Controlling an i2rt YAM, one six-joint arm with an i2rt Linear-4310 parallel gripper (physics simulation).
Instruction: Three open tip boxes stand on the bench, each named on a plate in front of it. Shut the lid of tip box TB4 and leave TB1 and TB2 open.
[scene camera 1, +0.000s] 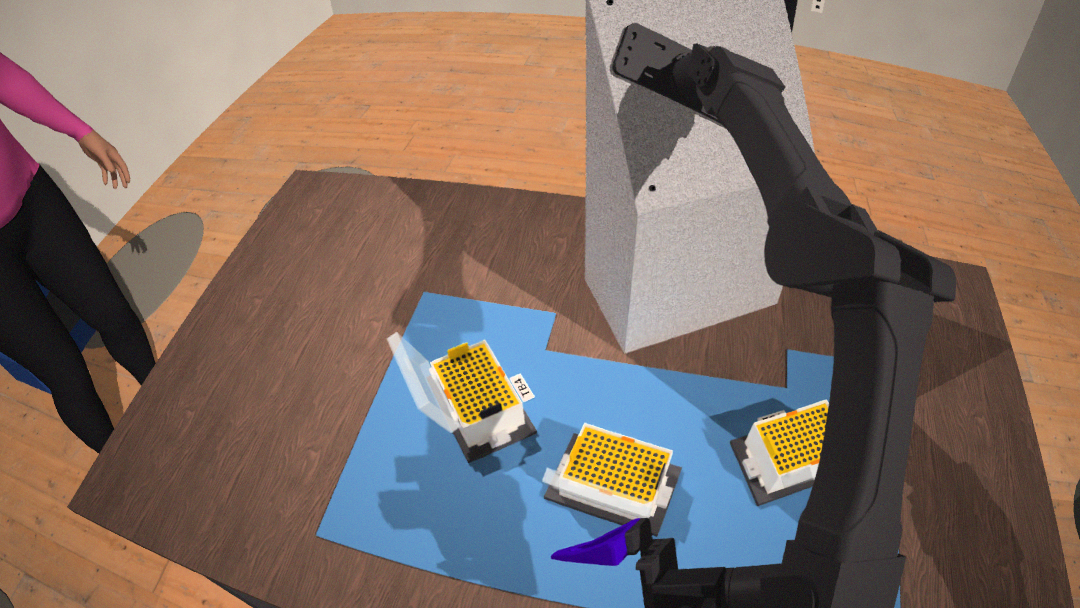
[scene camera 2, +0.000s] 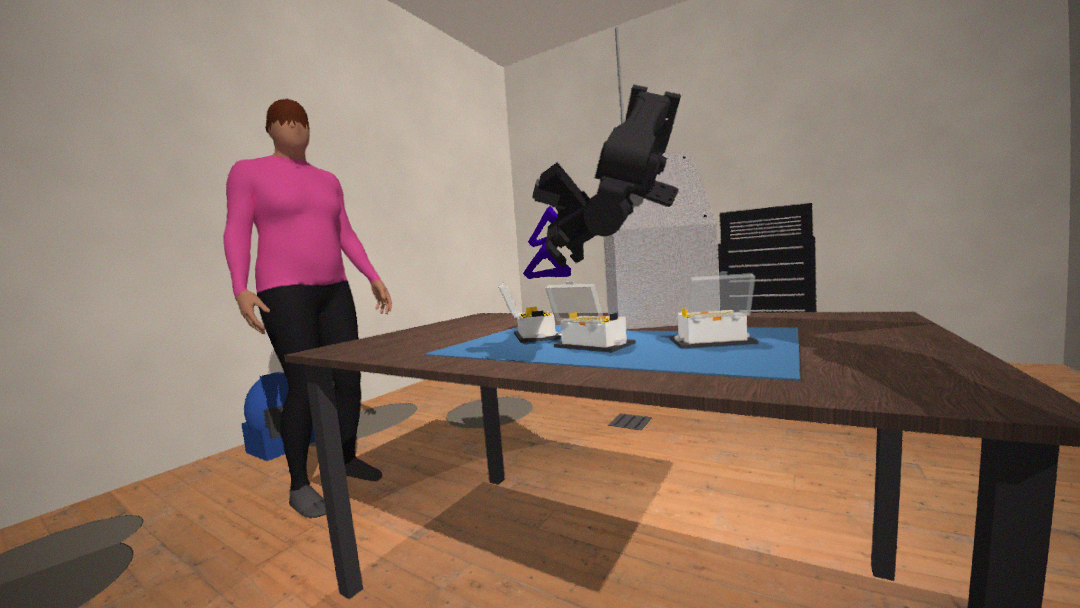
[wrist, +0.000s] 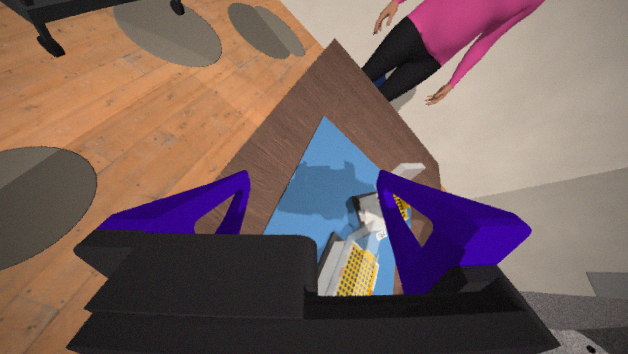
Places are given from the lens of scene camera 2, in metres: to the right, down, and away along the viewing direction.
my gripper (scene camera 2: 528, 259): -0.02, -0.08, 0.76
blue mat (scene camera 2: 776, 356): 0.42, 0.09, 0.74
